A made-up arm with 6 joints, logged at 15 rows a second.
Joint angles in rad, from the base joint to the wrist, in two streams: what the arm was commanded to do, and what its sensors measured. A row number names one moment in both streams.
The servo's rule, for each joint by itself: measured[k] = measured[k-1] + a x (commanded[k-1-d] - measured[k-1]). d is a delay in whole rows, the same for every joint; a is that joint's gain. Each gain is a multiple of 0.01, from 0.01 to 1. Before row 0 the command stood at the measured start. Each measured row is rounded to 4 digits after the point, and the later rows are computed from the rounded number. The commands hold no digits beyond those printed.
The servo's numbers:
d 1
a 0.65 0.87 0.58 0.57 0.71 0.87
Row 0, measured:
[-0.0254, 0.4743, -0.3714, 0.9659, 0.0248, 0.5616]
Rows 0 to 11, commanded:
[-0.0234, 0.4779, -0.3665, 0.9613, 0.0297, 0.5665]
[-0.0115, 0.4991, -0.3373, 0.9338, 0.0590, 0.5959]
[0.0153, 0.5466, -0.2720, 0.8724, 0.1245, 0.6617]
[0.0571, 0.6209, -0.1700, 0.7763, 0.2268, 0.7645]
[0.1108, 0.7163, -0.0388, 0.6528, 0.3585, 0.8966]
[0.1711, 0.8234, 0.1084, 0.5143, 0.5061, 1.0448]
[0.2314, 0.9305, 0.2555, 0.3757, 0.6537, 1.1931]
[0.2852, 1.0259, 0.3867, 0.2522, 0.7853, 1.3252]
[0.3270, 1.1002, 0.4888, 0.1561, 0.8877, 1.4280]
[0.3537, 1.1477, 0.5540, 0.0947, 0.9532, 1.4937]
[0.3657, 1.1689, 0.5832, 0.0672, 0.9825, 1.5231]
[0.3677, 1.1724, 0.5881, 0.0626, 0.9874, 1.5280]
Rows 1 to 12, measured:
[-0.0254, 0.4743, -0.3714, 0.9659, 0.0248, 0.5616]
[-0.0241, 0.4774, -0.3686, 0.9633, 0.0283, 0.5659]
[-0.0159, 0.4963, -0.3504, 0.9465, 0.0501, 0.5920]
[0.0044, 0.5401, -0.3049, 0.9043, 0.1029, 0.6526]
[0.0387, 0.6104, -0.2267, 0.8313, 0.1909, 0.7500]
[0.0856, 0.7025, -0.1177, 0.7296, 0.3099, 0.8775]
[0.1412, 0.8077, 0.0134, 0.6069, 0.4492, 1.0231]
[0.1998, 0.9145, 0.1538, 0.4751, 0.5944, 1.1710]
[0.2553, 1.0114, 0.2889, 0.3480, 0.7299, 1.3052]
[0.3019, 1.0887, 0.4048, 0.2386, 0.8419, 1.4120]
[0.3356, 1.1400, 0.4913, 0.1566, 0.9209, 1.4831]
[0.3552, 1.1651, 0.5446, 0.1056, 0.9646, 1.5179]

